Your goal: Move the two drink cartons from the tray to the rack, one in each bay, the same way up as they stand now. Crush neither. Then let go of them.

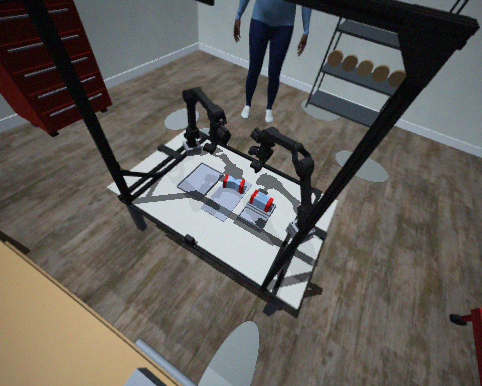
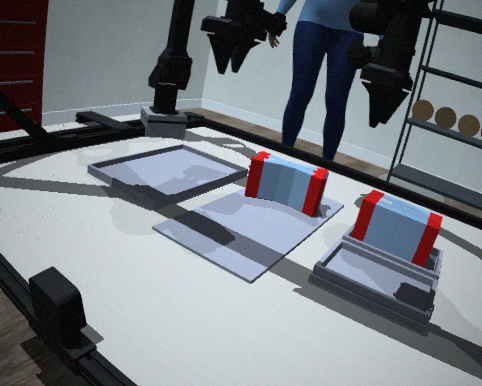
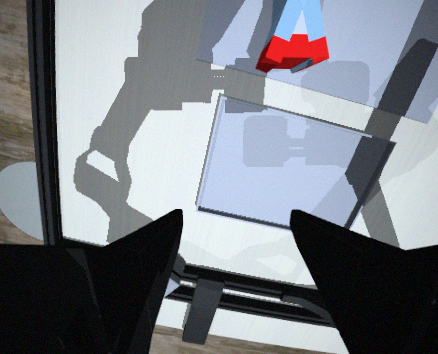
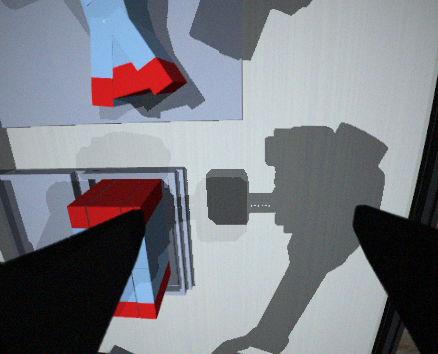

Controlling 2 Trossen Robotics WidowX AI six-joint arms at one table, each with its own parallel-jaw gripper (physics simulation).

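Places are measured from the left arm's base along level axes (x ahead, y left, z up), in centimetres.
Pixels of known places: left gripper, fingertip midpoint: (image 2: 228,73) (image 3: 236,216); right gripper, fingertip midpoint: (image 2: 377,125) (image 4: 248,218); left arm's base, origin of the base link: (image 1: 191,144) (image 2: 163,111).
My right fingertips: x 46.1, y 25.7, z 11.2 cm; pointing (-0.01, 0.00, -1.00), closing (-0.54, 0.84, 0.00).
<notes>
Ahead of a thing's pixels: the offset from my right fingertips to its top centre. "*": to the spot under its first point. Level surfaces: height alone.
One drink carton @(dx +14.2, dy -4.3, dz -9.0 cm) (image 1: 261,200) (image 2: 395,227) (image 4: 112,197), light blue with red ends and straight sides, stands in the back bay of the two-bay rack @(dx +17.8, dy -8.5, dz -14.8 cm) (image 1: 254,217) (image 2: 370,295) (image 4: 186,250). The front bay is empty. The other carton @(dx -4.2, dy -13.5, dz -9.6 cm) (image 1: 234,183) (image 2: 285,182) (image 3: 300,50) (image 4: 107,40) stands on the flat grey mat @(dz -16.4 cm) (image 1: 225,200) (image 2: 280,230) (image 3: 350,50) (image 4: 50,90), pinched narrow at its middle. The tray @(dx -16.9, dy -30.4, dz -15.2 cm) (image 1: 197,177) (image 2: 135,192) (image 3: 280,190) is empty. My left gripper (image 1: 211,148) (image 2: 228,72) (image 3: 236,216) is open, high behind the tray. My right gripper (image 1: 257,166) (image 2: 376,126) (image 4: 248,218) is open, high behind the cartons.
The mat lies between the tray and the rack. A black frame with slanting posts (image 1: 85,100) surrounds the table @(dz -16.8 cm) (image 1: 175,215). A small black block @(* dx +22.0, dy -50.7, dz -11.5 cm) (image 1: 190,240) (image 2: 57,305) is fixed at the front edge. A person (image 1: 270,55) (image 2: 320,75) stands behind the table.
</notes>
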